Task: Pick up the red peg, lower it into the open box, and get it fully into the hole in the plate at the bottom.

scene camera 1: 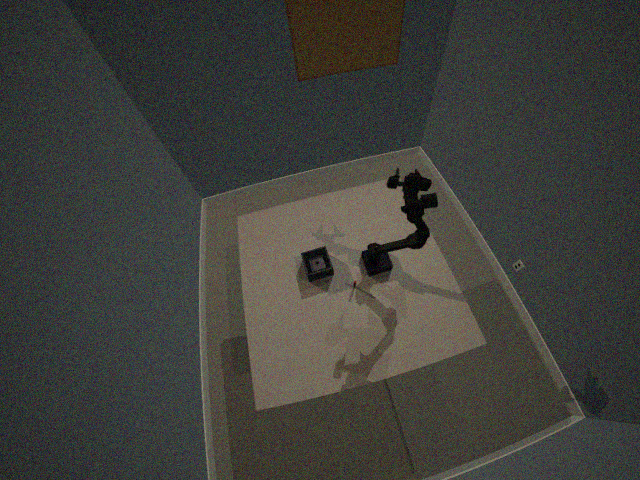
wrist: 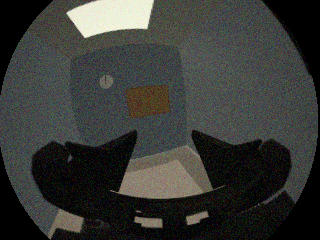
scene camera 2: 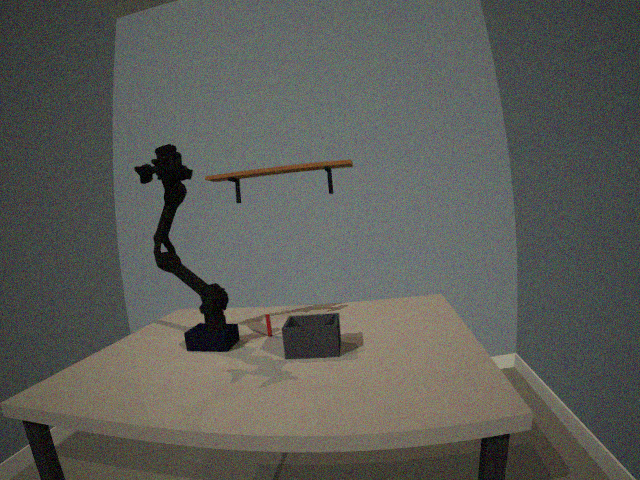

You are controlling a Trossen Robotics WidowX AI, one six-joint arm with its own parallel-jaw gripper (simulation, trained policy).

Labels:
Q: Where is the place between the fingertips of the gripper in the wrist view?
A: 164,133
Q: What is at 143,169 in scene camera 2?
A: The gripper.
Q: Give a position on a box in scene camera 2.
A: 311,336

